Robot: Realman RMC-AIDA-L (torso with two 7-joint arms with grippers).
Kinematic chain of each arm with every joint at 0, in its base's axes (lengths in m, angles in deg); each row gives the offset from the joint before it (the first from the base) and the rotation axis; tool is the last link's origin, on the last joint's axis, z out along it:
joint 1: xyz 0 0 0.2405 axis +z
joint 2: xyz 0 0 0 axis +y
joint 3: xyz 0 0 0.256 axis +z
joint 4: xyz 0 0 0 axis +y
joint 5: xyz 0 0 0.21 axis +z
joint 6: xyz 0 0 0 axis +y
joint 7: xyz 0 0 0.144 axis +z
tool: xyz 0 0 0
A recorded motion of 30 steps. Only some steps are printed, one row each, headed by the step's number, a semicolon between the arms.
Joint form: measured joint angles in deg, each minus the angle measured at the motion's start. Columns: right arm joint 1, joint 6, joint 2, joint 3, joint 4, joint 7, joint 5; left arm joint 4, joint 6, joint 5, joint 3, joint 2, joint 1, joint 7.
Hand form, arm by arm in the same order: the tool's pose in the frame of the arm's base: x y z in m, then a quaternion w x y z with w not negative. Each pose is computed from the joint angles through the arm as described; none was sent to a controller.
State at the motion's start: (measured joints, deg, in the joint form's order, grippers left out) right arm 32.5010 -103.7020 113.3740 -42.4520 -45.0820 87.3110 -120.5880; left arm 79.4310 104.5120 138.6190 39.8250 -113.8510 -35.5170 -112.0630
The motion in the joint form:
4: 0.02 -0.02 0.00 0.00 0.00 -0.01 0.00; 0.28 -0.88 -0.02 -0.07 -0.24 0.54 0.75
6: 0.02 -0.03 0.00 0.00 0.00 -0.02 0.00; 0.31 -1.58 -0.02 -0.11 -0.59 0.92 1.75
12: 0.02 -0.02 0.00 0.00 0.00 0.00 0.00; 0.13 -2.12 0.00 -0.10 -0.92 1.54 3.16
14: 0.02 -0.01 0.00 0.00 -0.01 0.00 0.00; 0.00 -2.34 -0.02 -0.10 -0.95 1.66 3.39
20: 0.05 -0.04 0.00 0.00 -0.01 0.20 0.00; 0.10 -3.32 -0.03 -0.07 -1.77 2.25 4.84
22: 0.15 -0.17 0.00 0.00 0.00 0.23 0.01; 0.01 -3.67 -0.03 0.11 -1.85 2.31 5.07
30: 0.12 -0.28 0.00 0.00 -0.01 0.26 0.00; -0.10 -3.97 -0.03 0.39 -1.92 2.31 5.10
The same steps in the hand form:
4: 0.2497 0.3240 0.0454 0.02735 -0.96837 0.18063 0.16994; -0.2148 0.3577 0.1354 0.21753 -0.95070 -0.22053 0.01473
6: 0.2497 0.3240 0.0454 0.02728 -0.96839 0.18053 0.16996; -0.2167 0.3575 0.1340 0.22146 -0.95098 -0.21536 0.01440
12: 0.2497 0.3240 0.0454 0.02734 -0.96836 0.18071 0.16995; -0.2206 0.3559 0.1319 0.22252 -0.95193 -0.20993 0.01575
14: 0.2497 0.3240 0.0454 0.02747 -0.96837 0.18067 0.16990; -0.2216 0.3559 0.1315 0.22329 -0.95183 -0.20957 0.01567
20: 0.2495 0.3241 0.0454 0.02688 -0.96811 0.18206 0.17001; -0.2238 0.3550 0.1273 0.22679 -0.95261 -0.20225 0.01421
22: 0.2488 0.3242 0.0454 0.02557 -0.96821 0.18131 0.17040; -0.2241 0.3554 0.1264 0.22770 -0.95278 -0.20039 0.01470
30: 0.2488 0.3239 0.0454 0.02468 -0.96816 0.18161 0.17051; -0.2238 0.3560 0.1252 0.22762 -0.95301 -0.19935 0.01520

